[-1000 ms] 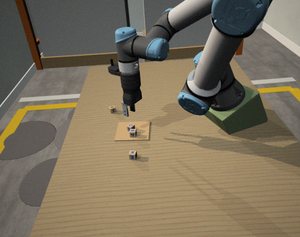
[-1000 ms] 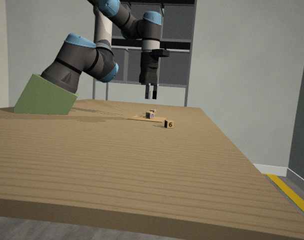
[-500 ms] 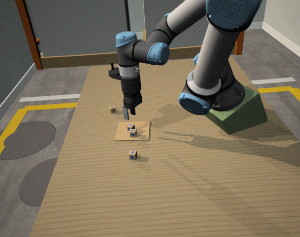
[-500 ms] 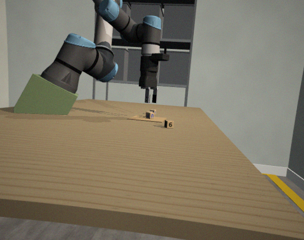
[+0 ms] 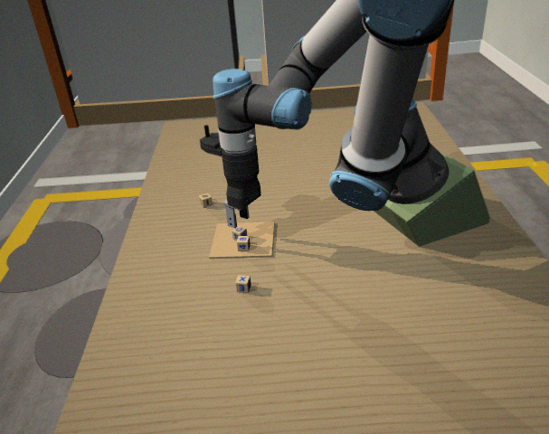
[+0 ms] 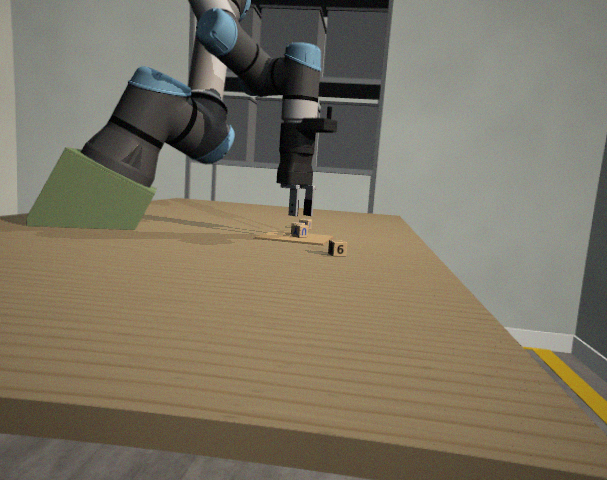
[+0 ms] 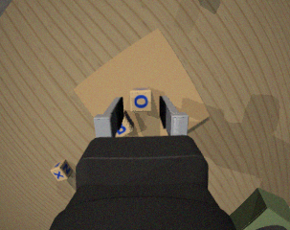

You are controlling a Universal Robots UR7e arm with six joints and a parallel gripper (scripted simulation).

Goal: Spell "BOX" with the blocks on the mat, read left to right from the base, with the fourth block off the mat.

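Now: the O block 50 mm below my hand. Also, from my hand: B block (50 mm below, 40 mm to the left, 10 mm behind); then X block (180 mm to the left, 50 mm below, 20 mm behind); then mat (60 mm below, 10 mm behind).
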